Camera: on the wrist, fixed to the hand. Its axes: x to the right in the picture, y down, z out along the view.
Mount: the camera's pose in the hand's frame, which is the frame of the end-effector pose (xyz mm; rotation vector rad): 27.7 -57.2 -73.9 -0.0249 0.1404 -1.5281
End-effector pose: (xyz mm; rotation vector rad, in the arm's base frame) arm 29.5 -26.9 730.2 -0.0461 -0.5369 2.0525
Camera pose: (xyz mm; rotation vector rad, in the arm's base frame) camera 80.0 46.7 691.0 0.1626 -0.3064 0.5426
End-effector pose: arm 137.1 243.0 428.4 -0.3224 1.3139 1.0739
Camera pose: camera 132.8 172.1 361.7 -1.1757 0.7720 -0.2429
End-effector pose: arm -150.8 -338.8 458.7 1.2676 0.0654 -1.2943
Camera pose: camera -138.9 -291.0 374.6 1.2273 1.3518 -2.4085
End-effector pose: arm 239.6 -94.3 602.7 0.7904 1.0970 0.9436
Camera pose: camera 186.4 -86.8 521.4 -0.2591 1.3827 -0.3038
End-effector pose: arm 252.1 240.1 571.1 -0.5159 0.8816 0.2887
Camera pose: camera 245.8 152.9 528.0 -1.0886 0.4160 -1.1375
